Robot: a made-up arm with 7 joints.
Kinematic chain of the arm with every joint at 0, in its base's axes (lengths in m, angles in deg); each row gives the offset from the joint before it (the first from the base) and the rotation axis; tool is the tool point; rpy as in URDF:
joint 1: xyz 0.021 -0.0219 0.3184 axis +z
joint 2: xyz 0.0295 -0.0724 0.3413 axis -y
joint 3: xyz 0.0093 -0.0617 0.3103 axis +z
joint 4: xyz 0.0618 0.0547 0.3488 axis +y
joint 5: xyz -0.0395 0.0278 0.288 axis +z
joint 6: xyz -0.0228 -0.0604 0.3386 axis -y
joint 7: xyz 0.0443 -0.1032 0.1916 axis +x
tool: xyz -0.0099 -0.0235 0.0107 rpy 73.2 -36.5 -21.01
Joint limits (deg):
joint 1: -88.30..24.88
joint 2: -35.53..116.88
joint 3: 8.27..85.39
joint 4: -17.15..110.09
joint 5: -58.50..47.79
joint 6: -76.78..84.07
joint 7: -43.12..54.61
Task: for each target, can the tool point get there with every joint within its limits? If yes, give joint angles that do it. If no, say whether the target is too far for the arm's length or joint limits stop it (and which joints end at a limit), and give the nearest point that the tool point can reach.
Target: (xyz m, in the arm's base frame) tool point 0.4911 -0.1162 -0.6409
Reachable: no: joint limits stop it (at a limit: joint 2, joint 3, joint 4, joint 5) | nearest point 0.7807 -0.1743 0.4107 | short by 1.092 m
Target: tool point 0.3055 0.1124 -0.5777
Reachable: no: joint limits stop it (at a limit: joint 1, joint 2, joint 3, joint 4, joint 5, joint 6) | nearest point -0.0152 0.8324 -0.2934 | short by 0.838 m
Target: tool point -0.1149 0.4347 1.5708
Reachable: yes | joints 7.82 49.55 52.68 92.64 -25.88 -22.82 17.89
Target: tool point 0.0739 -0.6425 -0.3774
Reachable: no: joint limits stop it (at a limit: joint 1, joint 2, joint 4, joint 6) | nearest point -0.6180 -0.7167 -0.2528 | short by 0.707 m
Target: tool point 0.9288 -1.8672 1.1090
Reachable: no: too far | nearest point 0.6084 -1.2159 1.1342 | short by 0.726 m
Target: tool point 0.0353 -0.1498 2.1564
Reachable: yes | joints 10.22 8.54 35.62 13.63 -9.02 16.33 17.39
